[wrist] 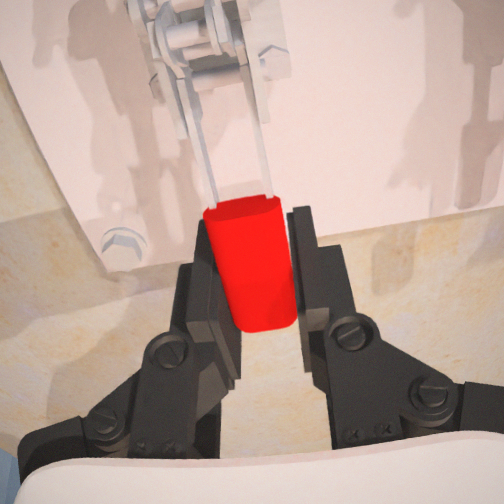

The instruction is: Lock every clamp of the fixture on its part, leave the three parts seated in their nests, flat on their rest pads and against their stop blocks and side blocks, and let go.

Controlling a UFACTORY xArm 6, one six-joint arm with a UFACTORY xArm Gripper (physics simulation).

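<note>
In the wrist view, a toggle clamp's red handle grip (251, 265) stands between my two dark fingers. My gripper (251, 220) is shut on this red grip, with a finger pad against each side. Two thin metal handle bars (235, 145) run from the grip up to the clamp's grey linkage and pivot pins (200, 45) at the top of the view. The clamp is mounted on a pale fixture plate (325, 125). No part, nest or clamp pad is visible in this view.
A hex bolt head (123, 244) sits near the plate's lower left corner, and another (273, 56) is beside the linkage. The tan table surface (425, 280) lies below the plate's edge. Shadows of other clamps fall on the plate at upper left and right.
</note>
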